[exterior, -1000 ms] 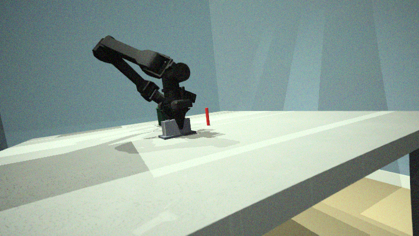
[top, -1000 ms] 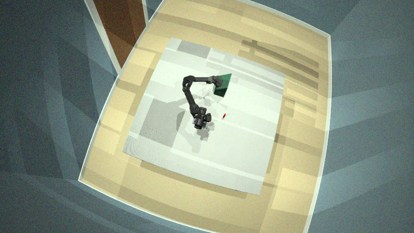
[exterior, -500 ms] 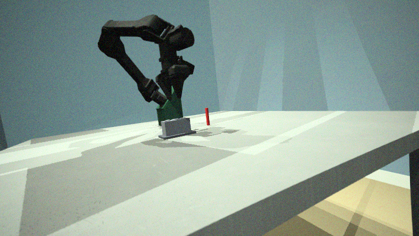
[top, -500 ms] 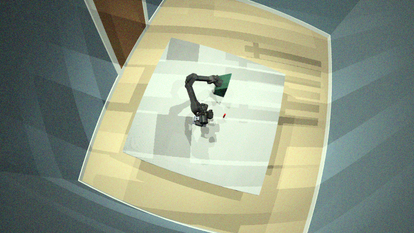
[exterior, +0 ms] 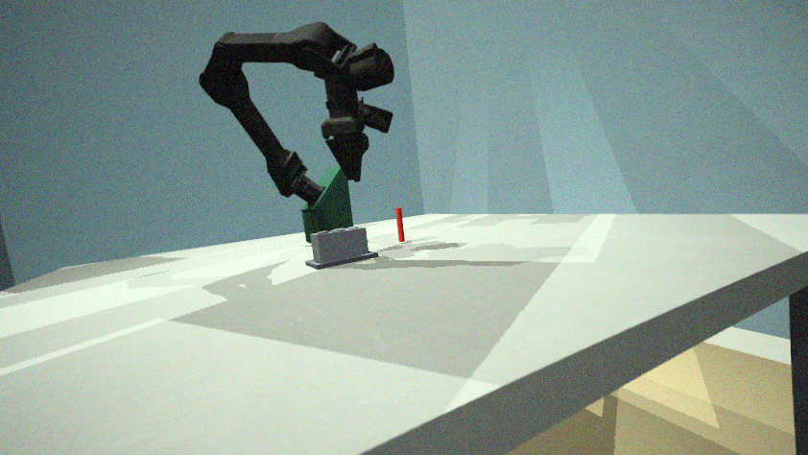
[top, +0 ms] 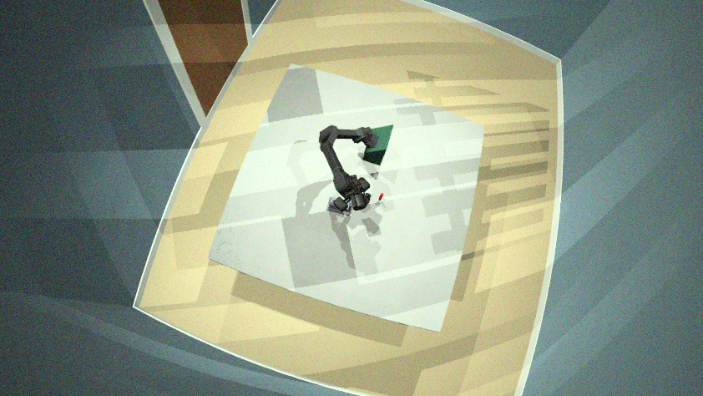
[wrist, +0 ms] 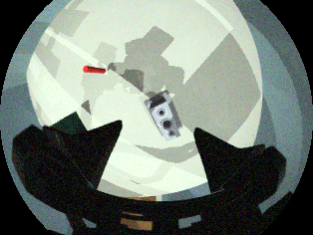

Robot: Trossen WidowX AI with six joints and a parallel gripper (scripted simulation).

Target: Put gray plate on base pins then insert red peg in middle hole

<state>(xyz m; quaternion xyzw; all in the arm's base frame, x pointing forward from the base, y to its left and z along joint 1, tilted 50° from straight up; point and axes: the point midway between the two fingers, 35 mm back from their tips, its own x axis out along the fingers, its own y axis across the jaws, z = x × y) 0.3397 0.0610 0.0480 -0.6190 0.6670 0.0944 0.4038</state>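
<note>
Right now my gripper tip is 11 cm past the red peg, 14 cm to the right of it and 11 cm above it. Round my gripper tip: gray plate (1 cm ahead, 5 cm to the right, 10 cm below); base (1 cm ahead, 5 cm to the right, 14 cm below).
</note>
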